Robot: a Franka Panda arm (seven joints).
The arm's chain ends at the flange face. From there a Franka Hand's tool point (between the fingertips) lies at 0.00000 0.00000 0.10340 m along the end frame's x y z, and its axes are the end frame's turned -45 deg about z.
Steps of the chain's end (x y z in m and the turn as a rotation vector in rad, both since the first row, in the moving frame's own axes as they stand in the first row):
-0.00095 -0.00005 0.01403 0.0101 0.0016 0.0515
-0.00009 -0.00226 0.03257 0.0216 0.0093 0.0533
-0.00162 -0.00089 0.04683 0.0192 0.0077 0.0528
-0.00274 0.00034 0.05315 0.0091 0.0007 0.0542
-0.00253 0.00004 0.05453 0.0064 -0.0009 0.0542
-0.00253 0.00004 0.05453 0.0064 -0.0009 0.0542
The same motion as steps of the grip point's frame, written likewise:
0.00023 -0.00131 0.01402 0.0060 0.0083 0.0515
0.00382 -0.00250 0.03254 0.0087 0.0218 0.0533
0.00147 -0.00256 0.04681 0.0081 0.0190 0.0528
-0.00145 -0.00229 0.05315 0.0059 0.0069 0.0542
-0.00140 -0.00228 0.05453 0.0052 0.0039 0.0542
-0.00140 -0.00228 0.05453 0.0052 0.0039 0.0542

